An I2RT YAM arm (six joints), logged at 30 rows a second.
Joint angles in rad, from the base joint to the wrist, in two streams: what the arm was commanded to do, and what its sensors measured. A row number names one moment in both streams.
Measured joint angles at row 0:
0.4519, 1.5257, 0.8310, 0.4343, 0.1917, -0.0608
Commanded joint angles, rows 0 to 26:
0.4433, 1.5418, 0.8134, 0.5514, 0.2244, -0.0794
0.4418, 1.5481, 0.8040, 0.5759, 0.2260, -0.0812
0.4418, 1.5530, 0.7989, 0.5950, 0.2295, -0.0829
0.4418, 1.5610, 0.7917, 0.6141, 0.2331, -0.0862
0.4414, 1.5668, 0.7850, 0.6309, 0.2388, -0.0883
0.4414, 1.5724, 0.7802, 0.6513, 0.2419, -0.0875
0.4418, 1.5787, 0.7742, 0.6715, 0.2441, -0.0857
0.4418, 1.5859, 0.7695, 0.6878, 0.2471, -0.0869
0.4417, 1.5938, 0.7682, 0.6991, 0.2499, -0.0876
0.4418, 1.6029, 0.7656, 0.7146, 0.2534, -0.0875
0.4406, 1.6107, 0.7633, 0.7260, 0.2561, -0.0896
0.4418, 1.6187, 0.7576, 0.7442, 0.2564, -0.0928
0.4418, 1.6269, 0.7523, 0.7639, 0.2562, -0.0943
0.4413, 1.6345, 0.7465, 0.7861, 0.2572, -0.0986
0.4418, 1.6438, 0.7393, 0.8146, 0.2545, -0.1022
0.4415, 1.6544, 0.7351, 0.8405, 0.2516, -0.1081
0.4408, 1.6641, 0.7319, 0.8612, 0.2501, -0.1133
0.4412, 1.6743, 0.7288, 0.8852, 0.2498, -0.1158
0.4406, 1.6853, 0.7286, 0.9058, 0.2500, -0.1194
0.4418, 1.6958, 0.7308, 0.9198, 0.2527, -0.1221
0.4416, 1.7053, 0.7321, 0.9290, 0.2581, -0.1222
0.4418, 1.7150, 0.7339, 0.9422, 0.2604, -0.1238
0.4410, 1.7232, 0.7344, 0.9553, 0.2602, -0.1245
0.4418, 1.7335, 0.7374, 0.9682, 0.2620, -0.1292
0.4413, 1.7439, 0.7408, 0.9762, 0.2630, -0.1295
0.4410, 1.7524, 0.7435, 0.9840, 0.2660, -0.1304
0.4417, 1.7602, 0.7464, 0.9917, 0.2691, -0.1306
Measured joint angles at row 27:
0.4477, 1.7508, 0.7254, 0.8963, 0.2417, -0.1135
